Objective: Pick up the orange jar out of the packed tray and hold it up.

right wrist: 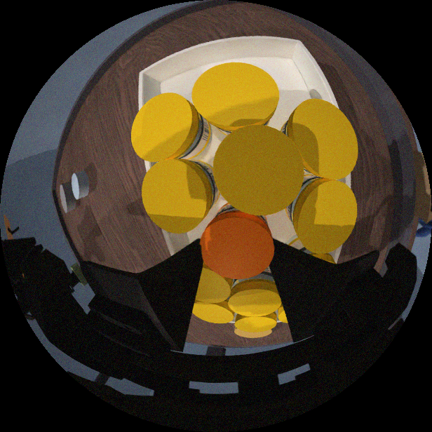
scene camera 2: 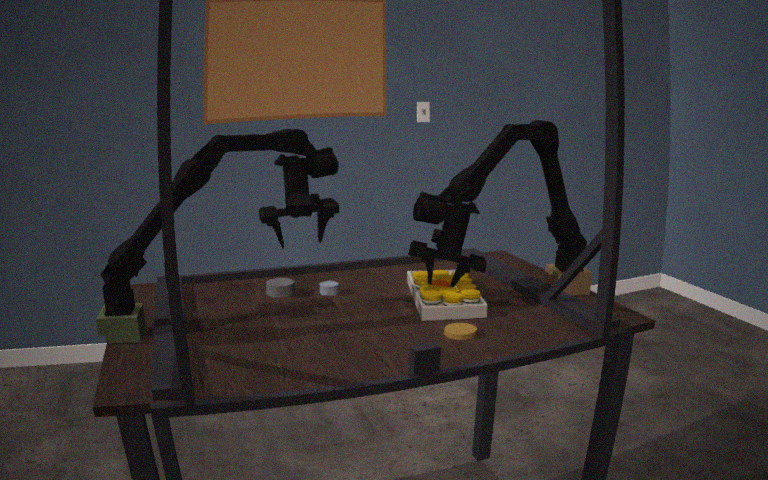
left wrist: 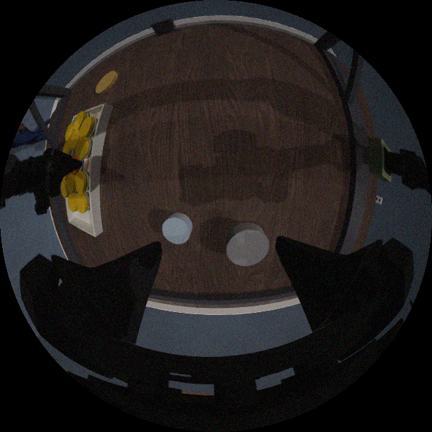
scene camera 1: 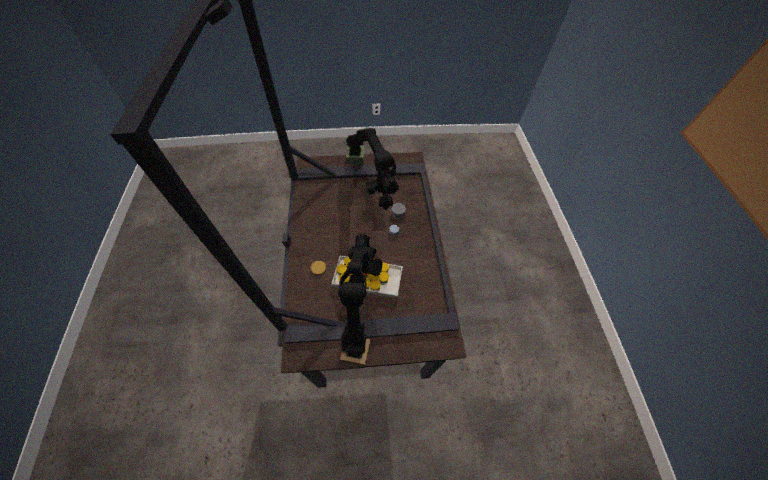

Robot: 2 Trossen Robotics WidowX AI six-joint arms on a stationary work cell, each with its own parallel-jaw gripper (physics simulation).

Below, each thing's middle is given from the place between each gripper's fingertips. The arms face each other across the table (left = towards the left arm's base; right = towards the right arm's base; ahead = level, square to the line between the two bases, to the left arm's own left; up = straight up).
Now: the grey cylinder (left wrist: 246, 244) 13 cm below my left hand, 8 cm ahead of it and 5 cm to the left of it. The rest, counted from my left hand: pale blue cylinder (left wrist: 177, 227) (13 cm below, 7 cm to the right, 5 cm ahead); tray (right wrist: 292, 89) (33 cm to the right, 15 cm below, 9 cm behind); orange jar (right wrist: 235, 244) (31 cm to the right, 11 cm below, 11 cm behind).
Now: the tray 40 mm below my right hand, 20 mm to the right of it and 20 mm ahead of it. The rest, counted from my right hand: grey cylinder 360 mm to the left, 190 mm ahead, 10 mm below; pale blue cylinder 240 mm to the left, 160 mm ahead, 20 mm below; orange jar right at my right hand.
